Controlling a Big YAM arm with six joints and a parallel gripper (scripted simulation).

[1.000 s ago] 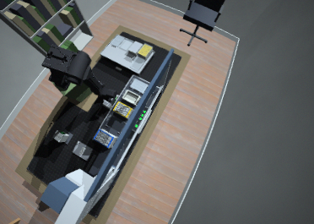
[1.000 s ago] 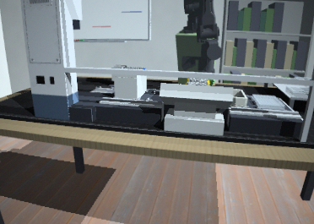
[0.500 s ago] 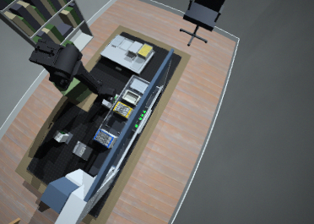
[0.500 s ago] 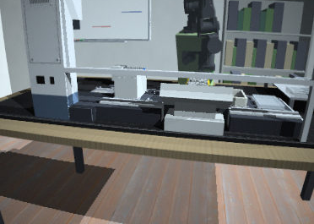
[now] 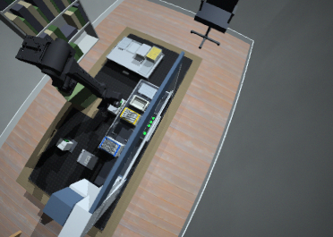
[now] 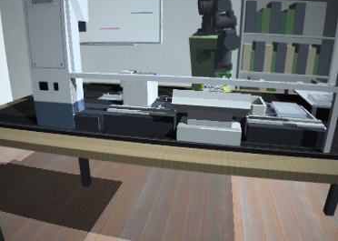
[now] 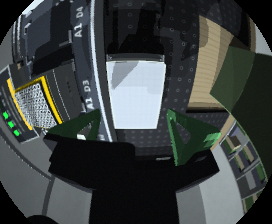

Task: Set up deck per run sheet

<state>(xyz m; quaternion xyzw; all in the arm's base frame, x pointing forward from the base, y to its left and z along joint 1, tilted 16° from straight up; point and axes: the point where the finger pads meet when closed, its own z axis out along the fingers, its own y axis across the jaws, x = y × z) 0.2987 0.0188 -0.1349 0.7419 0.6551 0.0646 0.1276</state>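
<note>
The sealed block lies 6 cm below my hand. The rest, counted from my hand: reservoir: 17 cm ahead, 7 cm to the left, 3 cm below; then blue tip rack: 30 cm to the right, 11 cm ahead, 3 cm above; then yellow tip rack: 14 cm ahead, 6 cm to the right.
</note>
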